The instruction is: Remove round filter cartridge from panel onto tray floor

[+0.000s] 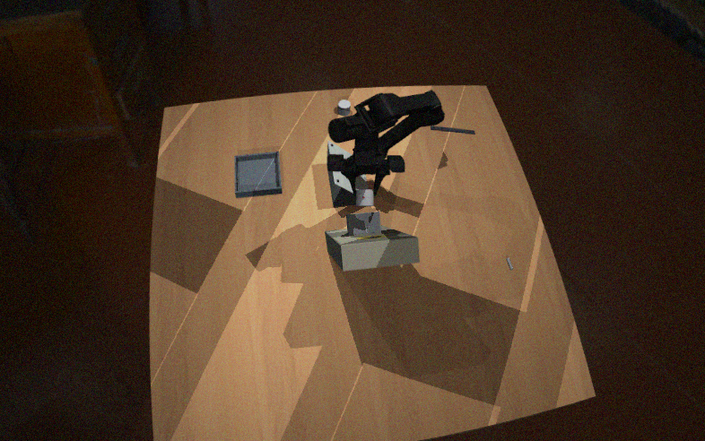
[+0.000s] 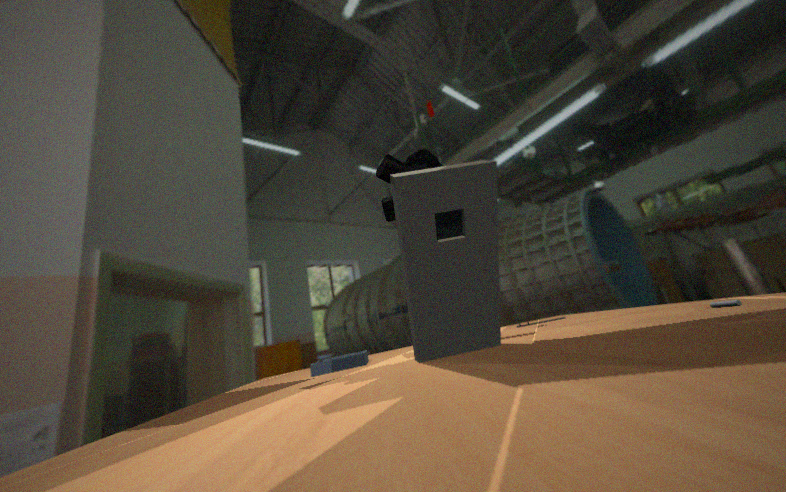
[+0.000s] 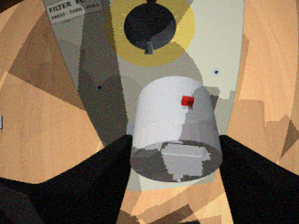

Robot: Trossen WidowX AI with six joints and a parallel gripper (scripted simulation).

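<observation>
The blue-grey tray lies 310 mm to the right of my gripper tip, 290 mm below it and 290 mm behind it. From my gripper tip the other things lie so: grey service panel (120 mm below, 70 mm ahead, 10 mm to the left); filter cartridge (right at my gripper tip); small grey pin (480 mm to the left, 300 mm below, 60 mm ahead).
</observation>
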